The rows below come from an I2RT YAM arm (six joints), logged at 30 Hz.
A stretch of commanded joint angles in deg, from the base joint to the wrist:
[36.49 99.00 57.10 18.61 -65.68 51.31]
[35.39 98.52 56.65 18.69 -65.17 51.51]
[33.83 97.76 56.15 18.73 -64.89 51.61]
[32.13 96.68 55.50 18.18 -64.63 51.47]
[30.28 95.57 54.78 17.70 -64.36 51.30]
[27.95 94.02 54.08 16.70 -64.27 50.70]
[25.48 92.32 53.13 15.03 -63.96 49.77]
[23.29 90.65 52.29 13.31 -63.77 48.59]
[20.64 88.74 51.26 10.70 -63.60 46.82]
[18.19 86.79 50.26 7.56 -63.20 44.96]
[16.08 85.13 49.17 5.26 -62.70 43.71]
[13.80 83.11 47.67 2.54 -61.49 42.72]
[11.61 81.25 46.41 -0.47 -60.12 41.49]
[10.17 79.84 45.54 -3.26 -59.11 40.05]
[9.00 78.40 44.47 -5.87 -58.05 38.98]
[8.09 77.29 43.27 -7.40 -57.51 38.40]
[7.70 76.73 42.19 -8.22 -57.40 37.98]
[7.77 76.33 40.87 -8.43 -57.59 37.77]
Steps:
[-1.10 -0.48 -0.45 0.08 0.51 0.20]
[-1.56 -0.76 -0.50 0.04 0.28 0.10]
[-1.70 -1.08 -0.65 -0.55 0.26 -0.14]
[-1.85 -1.11 -0.72 -0.48 0.27 -0.17]
[-2.33 -1.55 -0.70 -1.00 0.09 -0.60]
[-2.47 -1.70 -0.95 -1.67 0.31 -0.93]
[-2.19 -1.67 -0.84 -1.72 0.19 -1.18]
[-2.65 -1.91 -1.03 -2.61 0.17 -1.77]
[-2.45 -1.95 -1.00 -3.14 0.40 -1.86]
[-2.11 -1.66 -1.09 -2.30 0.50 -1.25]
[-2.28 -2.02 -1.50 -2.72 1.21 -0.99]
[-2.19 -1.86 -1.26 -3.01 1.37 -1.23]
[-1.44 -1.41 -0.87 -2.79 1.01 -1.44]
[-1.17 -1.44 -1.07 -2.61 1.06 -1.07]
[-0.91 -1.11 -1.20 -1.53 0.54 -0.58]
[-0.39 -0.56 -1.08 -0.82 0.11 -0.42]
[0.07 -0.40 -1.32 -0.21 -0.19 -0.21]

